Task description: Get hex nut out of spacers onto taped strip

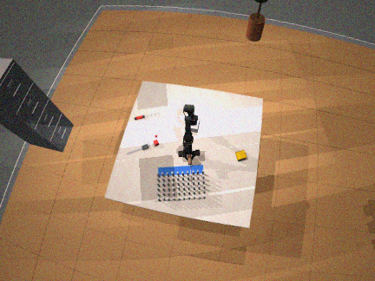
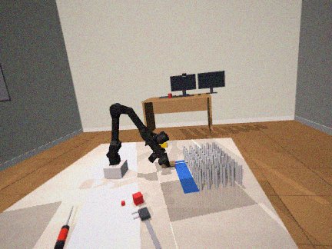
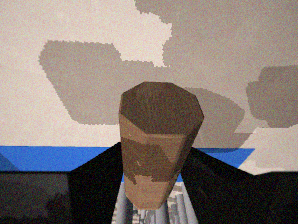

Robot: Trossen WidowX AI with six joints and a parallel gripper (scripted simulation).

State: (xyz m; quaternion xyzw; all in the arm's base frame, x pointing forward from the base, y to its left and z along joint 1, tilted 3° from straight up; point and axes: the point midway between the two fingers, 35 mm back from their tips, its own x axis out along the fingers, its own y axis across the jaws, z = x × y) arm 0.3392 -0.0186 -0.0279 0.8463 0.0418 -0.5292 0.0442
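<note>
My gripper tip is 9 cm short of the blue taped strip, 8 cm to the left of it and 3 cm above it. Round my gripper tip: tiny red cube (23 cm behind, 33 cm to the right, 2 cm below); yellow block (6 cm behind, 46 cm to the left, 1 cm below); hex nut (24 cm ahead, 2 cm to the left, 2 cm below).
</note>
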